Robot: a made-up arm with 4 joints. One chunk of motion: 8 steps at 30 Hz.
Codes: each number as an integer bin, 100 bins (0 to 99) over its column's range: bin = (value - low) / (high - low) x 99, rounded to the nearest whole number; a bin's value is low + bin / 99 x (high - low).
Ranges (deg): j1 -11..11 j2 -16..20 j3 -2..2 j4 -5..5
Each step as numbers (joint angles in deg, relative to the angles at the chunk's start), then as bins.
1 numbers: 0.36 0.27 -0.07 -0.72
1 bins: 51 45 48 42
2 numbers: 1.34 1.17 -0.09 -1.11
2 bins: 56 47 47 39
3 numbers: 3.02 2.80 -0.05 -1.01
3 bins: 63 52 48 40
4 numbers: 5.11 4.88 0.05 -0.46
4 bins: 72 57 51 45
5 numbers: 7.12 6.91 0.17 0.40
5 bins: 82 63 54 53
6 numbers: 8.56 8.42 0.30 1.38
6 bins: 88 67 57 63
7 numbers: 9.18 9.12 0.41 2.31
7 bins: 91 69 60 72
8 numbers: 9.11 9.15 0.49 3.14
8 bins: 90 69 62 81
